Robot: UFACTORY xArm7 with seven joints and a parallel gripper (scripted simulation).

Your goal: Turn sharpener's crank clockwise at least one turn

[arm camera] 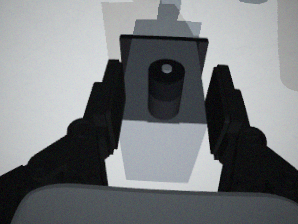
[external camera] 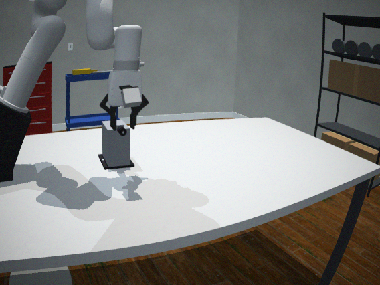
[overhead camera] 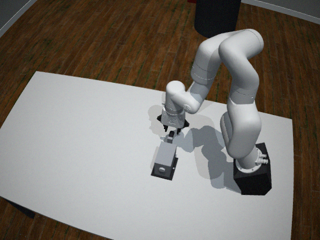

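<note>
The dark crank knob lies 3 cm below my hand and 2 cm to the left of it.
</note>
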